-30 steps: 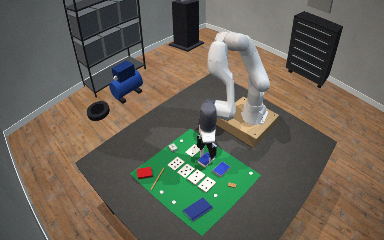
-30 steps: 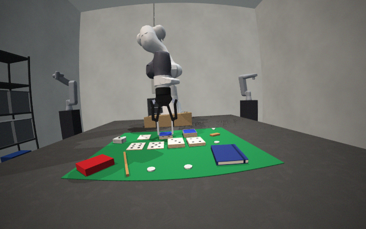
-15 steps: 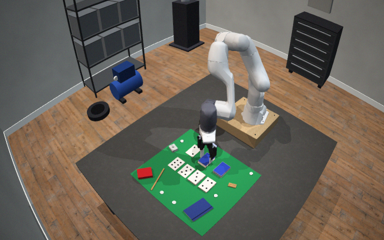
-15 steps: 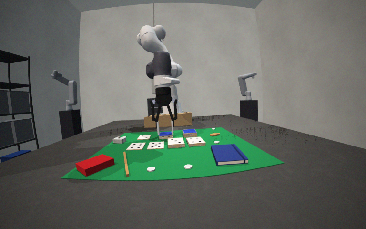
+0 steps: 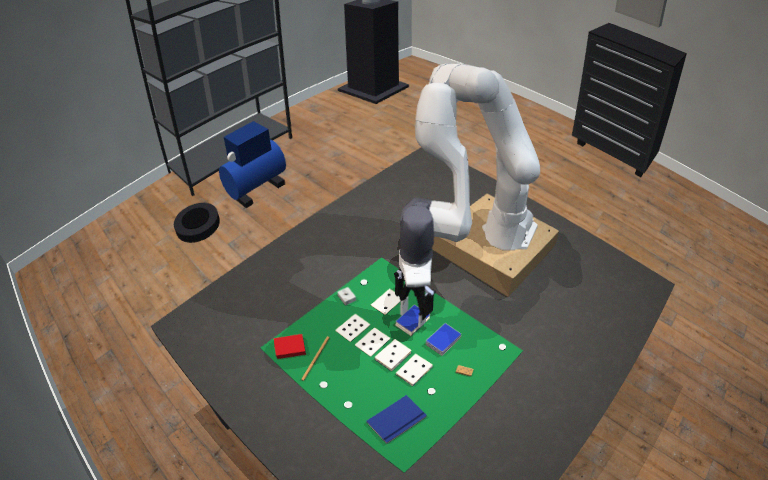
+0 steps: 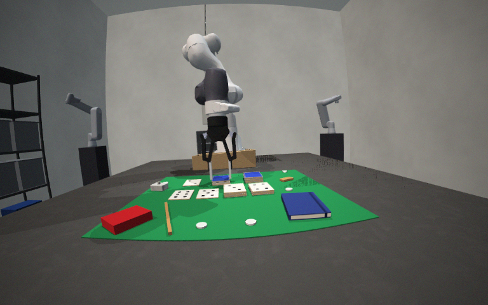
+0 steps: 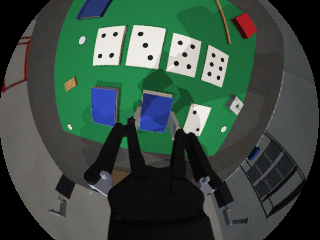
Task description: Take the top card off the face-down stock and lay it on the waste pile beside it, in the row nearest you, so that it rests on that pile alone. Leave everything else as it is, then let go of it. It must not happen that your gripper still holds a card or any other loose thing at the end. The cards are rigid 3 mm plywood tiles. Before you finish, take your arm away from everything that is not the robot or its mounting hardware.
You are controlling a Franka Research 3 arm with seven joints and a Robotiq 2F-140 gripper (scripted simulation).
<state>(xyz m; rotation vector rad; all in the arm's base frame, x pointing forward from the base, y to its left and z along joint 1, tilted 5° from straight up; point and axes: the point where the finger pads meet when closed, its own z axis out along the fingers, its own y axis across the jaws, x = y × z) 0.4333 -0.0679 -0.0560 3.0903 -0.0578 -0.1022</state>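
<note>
My gripper is now 110 mm to the left of the white card, 40 mm above it and 10 mm past it. From my hand the other things lie so: red block (320 mm ahead, 220 mm to the right, 30 mm below); wooden stick (300 mm ahead, 130 mm to the right, 40 mm below); small grey box (220 mm to the right, 60 mm ahead, 30 mm below).
</note>
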